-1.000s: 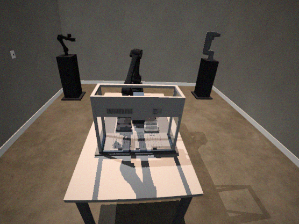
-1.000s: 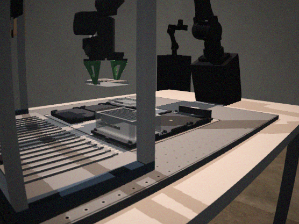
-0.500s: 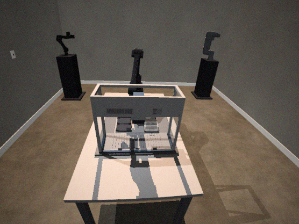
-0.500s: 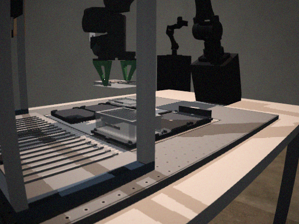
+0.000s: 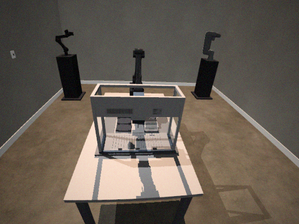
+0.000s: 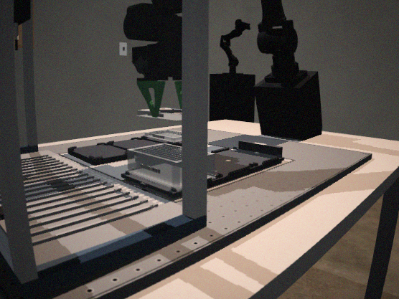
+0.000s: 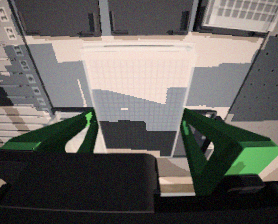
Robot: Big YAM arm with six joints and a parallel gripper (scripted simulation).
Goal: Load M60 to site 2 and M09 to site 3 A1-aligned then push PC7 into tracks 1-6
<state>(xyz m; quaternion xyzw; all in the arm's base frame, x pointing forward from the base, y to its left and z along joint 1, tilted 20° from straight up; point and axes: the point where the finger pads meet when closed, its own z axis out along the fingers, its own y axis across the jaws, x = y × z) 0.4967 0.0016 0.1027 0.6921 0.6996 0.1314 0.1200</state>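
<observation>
My hand is 120 mm to the right of the carrier PC7, 90 mm above it and 10 mm short of it. Also, from my hand: deep-well block M09: 120 mm to the left, 110 mm ahead, 80 mm below; nest S3: 130 mm to the right, 100 mm below, 100 mm ahead; grey frame post: 270 mm to the left, 210 mm ahead, 150 mm above.
</observation>
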